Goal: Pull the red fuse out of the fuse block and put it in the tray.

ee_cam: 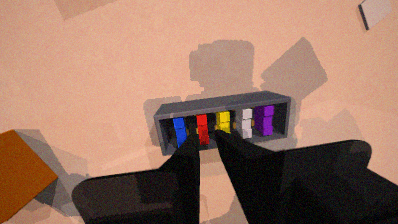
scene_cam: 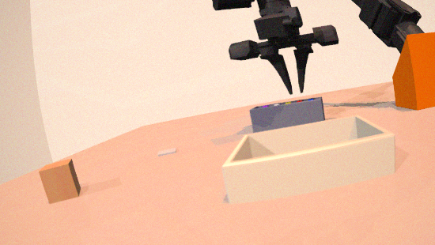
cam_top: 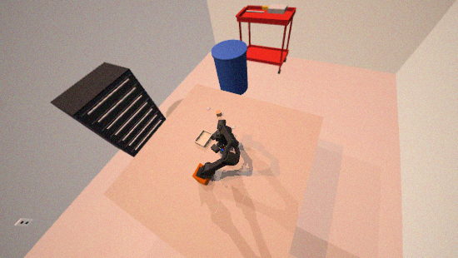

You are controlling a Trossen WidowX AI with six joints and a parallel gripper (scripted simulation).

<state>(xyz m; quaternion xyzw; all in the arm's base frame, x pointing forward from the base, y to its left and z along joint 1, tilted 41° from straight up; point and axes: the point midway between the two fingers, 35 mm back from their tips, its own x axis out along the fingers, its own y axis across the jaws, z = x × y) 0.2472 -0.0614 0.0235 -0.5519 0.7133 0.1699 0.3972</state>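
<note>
My gripper tip is 3 cm above the red fuse. Also, from my gripper tip: blue fuse 2 cm behind, 1 cm to the left, 3 cm below; then white fuse 4 cm ahead, 2 cm to the right, 3 cm below; then yellow fuse 2 cm ahead, 1 cm to the right, 3 cm below.
</note>
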